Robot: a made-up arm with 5 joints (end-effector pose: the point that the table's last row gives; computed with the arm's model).
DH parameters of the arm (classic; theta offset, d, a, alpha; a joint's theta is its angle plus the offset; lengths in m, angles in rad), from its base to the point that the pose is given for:
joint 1: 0 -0.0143 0.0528 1.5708
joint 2: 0 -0.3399 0.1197 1.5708
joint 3: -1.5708 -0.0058 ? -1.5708
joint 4: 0 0.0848 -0.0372 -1.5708
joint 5: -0.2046 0 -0.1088 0
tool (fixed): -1.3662 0.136 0 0
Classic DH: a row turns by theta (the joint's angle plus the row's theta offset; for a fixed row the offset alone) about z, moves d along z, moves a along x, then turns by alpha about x.
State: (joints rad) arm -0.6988 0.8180 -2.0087 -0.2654 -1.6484
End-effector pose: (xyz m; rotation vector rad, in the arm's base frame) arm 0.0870 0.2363 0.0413 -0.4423 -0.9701 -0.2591
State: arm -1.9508 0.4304 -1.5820 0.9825 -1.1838
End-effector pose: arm 0.2491 -0.2319 0.0552 0.5587 0.2463 -1.5118
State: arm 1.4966 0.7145 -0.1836 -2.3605 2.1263
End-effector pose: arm -0.6127 0.3512 0.0839 -2.5043 0.1935 1.0745
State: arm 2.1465 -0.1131 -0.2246 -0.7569 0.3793
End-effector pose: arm -0.5770 -0.0649 0.1673 -0.6772 -0.7764 2.6226
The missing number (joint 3, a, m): 0.1719
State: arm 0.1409 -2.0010 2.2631 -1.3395 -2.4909
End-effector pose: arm -0.1236 0.0912 -0.3145 2.0345 1.5392 -0.5638
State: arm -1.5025 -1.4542 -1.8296 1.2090 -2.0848
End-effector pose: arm 0.3373 -0.1231 -0.0678 1.2931 2.3083 -0.3582
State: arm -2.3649 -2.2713 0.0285 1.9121 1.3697
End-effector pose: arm 0.4500 -0.1258 -0.1743 -1.1520 1.3741 2.2488
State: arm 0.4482 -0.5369 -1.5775 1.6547 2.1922
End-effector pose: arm -0.1149 0.5261 -0.0555 -2.4308 0.2062 -1.0754
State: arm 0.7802 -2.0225 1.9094 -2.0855 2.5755
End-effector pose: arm -0.1934 -0.0525 -0.2611 -0.2950 -2.4815 1.3234
